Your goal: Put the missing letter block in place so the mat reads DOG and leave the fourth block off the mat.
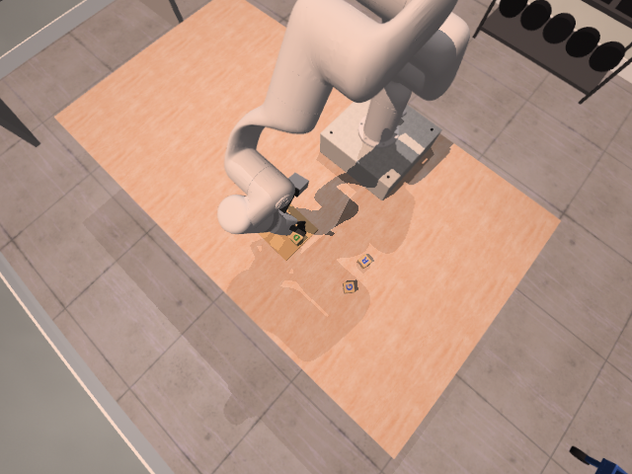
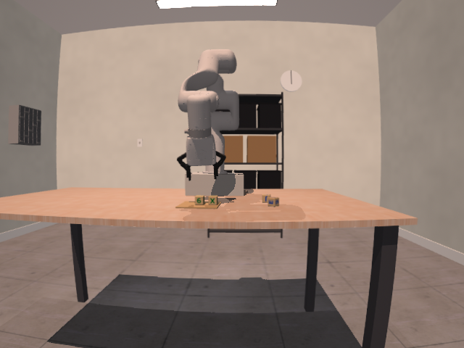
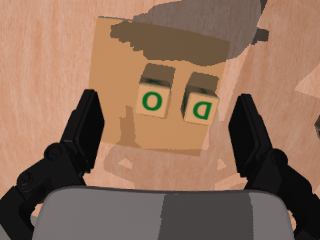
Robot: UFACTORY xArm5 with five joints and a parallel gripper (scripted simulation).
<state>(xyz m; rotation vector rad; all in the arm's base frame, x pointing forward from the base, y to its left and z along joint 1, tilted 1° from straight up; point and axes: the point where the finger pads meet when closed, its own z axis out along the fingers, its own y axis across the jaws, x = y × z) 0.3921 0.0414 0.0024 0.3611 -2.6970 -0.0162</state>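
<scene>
The blue-lettered block is 10 mm behind my hand, 250 mm to the left of it and 90 mm below it. Round my hand: mat 10 mm ahead, 10 mm to the right, 100 mm below.
</scene>
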